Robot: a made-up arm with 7 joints.
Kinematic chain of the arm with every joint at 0, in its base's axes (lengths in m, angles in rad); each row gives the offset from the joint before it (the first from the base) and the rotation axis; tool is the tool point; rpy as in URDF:
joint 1: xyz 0 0 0.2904 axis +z
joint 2: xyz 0 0 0 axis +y
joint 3: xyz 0 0 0.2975 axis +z
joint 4: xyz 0.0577 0 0 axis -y
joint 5: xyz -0.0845 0 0.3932 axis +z
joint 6: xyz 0 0 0 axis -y
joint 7: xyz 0.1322 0 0 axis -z
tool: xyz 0 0 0 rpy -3.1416 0 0
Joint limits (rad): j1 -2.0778..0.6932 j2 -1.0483..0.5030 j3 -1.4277..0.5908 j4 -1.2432..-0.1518 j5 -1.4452..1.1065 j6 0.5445..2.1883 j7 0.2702..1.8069
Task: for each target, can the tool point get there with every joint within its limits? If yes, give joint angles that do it. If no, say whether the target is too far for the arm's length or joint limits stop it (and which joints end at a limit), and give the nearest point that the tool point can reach.
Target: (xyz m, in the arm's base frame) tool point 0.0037 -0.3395 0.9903
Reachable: yes | joints -1.1768 -0.0995 -0.3481 -0.7817 0.1587 0.9982 0.6889
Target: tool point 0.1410 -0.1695 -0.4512
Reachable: no: joint limits stop it (at a limit: joint 2, joint 4, joint 6) | nearest point 0.4116 -0.4948 0.4145 | short by 0.964 m
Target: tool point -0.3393 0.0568 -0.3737
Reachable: no: joint limits stop it (at a limit: joint 2, joint 3, joint 4, joint 6) | nearest point -0.6358 0.1064 0.5037 | short by 0.928 m
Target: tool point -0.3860 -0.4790 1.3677
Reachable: no: too far | nearest point -0.2606 -0.3233 1.0176 | short by 0.403 m
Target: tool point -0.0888 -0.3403 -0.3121
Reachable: no: joint limits stop it (at a limit: joint 2, joint 4, joint 6) | nearest point -0.1625 -0.6227 0.4145 | short by 0.783 m
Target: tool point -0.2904 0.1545 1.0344
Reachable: yes | joints -1.5156 -0.5465 -0.8022 -0.7762 -1.2061 1.3896 0.6678
